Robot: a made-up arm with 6 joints.
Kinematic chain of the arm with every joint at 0, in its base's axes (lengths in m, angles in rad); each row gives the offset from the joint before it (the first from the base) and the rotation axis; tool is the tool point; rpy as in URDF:
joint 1: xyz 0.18 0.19 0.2 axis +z
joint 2: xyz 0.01 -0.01 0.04 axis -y
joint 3: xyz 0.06 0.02 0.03 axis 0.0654 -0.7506 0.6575
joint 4: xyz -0.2 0.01 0 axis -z
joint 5: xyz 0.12 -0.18 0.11 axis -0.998 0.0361 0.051
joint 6: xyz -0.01 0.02 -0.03 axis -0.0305 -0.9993 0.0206
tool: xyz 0.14 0.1 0.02 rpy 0 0 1.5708
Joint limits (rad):
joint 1: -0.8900..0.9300
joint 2: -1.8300..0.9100
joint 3: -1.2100..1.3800
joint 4: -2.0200..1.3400
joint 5: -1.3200..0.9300
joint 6: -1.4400..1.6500
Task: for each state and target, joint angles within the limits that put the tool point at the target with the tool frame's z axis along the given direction. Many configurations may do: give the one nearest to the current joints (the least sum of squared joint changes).
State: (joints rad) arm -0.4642 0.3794 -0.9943 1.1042 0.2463 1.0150
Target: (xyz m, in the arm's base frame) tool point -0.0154 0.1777 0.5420 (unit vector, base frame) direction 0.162 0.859 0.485
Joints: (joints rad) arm -0.2304 0.5259 -0.7977 1.0539 -0.2187 1.1568
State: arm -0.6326 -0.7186 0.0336 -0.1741 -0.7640 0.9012
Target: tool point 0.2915 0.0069 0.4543 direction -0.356 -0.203 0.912
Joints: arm -0.4255 -0.3762 -0.1501 0.1118 -0.6209 0.5606
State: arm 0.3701 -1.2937 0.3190 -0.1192 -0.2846 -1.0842
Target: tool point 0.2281 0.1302 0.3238 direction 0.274 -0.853 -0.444
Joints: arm 0.2112 -1.2661 -0.4543 0.7252 -0.2169 -1.4400
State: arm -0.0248 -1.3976 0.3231 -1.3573 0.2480 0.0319
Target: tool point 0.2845 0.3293 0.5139 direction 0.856 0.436 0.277
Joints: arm -0.5294 -1.4373 0.2941 -2.0200 -0.6001 -0.8299
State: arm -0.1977 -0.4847 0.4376 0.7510 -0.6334 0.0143
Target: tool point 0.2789 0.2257 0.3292 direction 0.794 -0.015 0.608
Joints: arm 0.2098 -0.3901 0.5915 -0.0683 -0.5752 -0.7696
